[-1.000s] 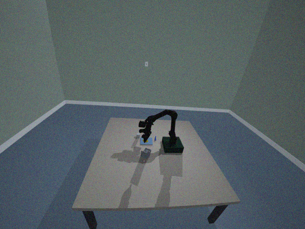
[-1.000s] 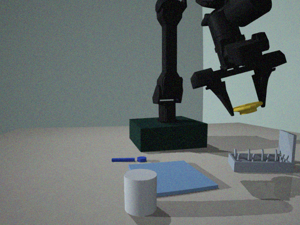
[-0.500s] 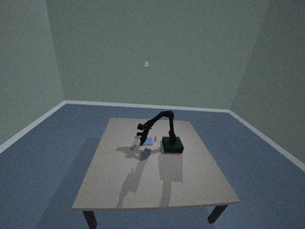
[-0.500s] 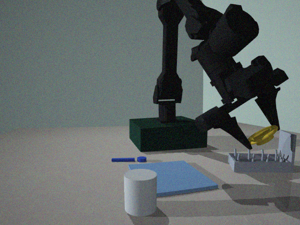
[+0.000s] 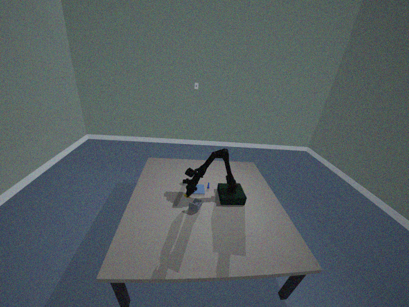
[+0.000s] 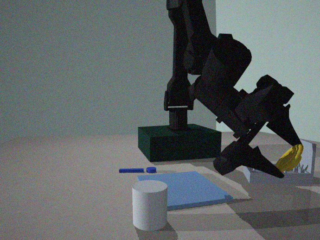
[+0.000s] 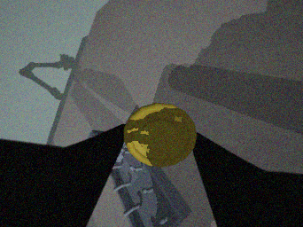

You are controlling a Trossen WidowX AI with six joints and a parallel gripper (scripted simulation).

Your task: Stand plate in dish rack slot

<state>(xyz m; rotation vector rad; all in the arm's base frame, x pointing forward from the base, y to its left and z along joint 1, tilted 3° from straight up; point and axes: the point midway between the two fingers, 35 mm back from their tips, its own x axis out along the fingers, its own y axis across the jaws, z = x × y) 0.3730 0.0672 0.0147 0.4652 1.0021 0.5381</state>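
The grey dish rack is 8 cm behind my gripper tip, 4 cm to the left of it and 3 cm below it. Round my gripper tip: cylinder cup 2 cm ahead, 24 cm to the right, 3 cm below; blue spoon 20 cm behind, 23 cm to the right, 5 cm below; yellow plate 1 cm above.
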